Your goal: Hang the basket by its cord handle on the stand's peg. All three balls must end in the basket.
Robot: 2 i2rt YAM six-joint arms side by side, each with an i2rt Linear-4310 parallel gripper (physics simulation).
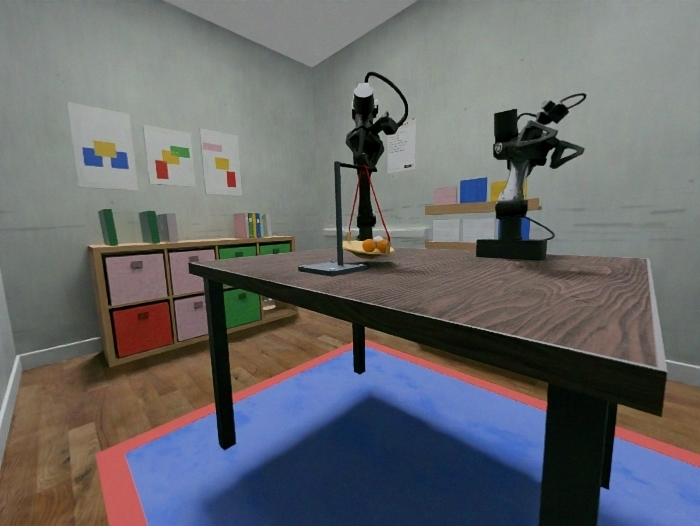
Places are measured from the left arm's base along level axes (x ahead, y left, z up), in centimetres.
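Where they show: left gripper, fingertip midpoint: (570, 142); right gripper, fingertip midpoint: (365, 162); left arm's base, link origin: (509, 242).
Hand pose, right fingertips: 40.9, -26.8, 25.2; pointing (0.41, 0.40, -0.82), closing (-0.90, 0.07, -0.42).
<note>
Each offset is from my right fingertips to the centre of the thing, as dx, dy, dz. "*": to the spot under its first point. Level surfaces: height alone.
The pale yellow basket {-0.8, -1.2, -24.5} (354, 247) hangs a little above the table, slightly tilted, behind the dark stand (338, 209). Two orange balls {+0.7, +1.3, -24.1} (368, 245) {-2.0, +4.7, -24.4} (382, 246) and a white ball {-3.8, +1.0, -23.5} (378, 239) are in it. Its red cord handle {* -0.5, +4.1, -12.5} (380, 204) runs up to the outer end of the stand's peg {* +5.2, -0.8, -1.2} (351, 165); the exact contact there is too small to tell. My right gripper (366, 161) is at the top of the cord by the peg tip, its fingers parted. My left gripper (569, 142) is open and empty, high at the right, far from the basket.
The stand's flat base {* +19.5, -0.2, -29.0} (316, 269) rests near the left edge of the dark wooden table {dz -30.1} (481, 299). The left arm's base (510, 248) stands at the table's back right. A cubby shelf (97, 294) stands along the left wall, and wall shelves (481, 207) are behind the table.
</note>
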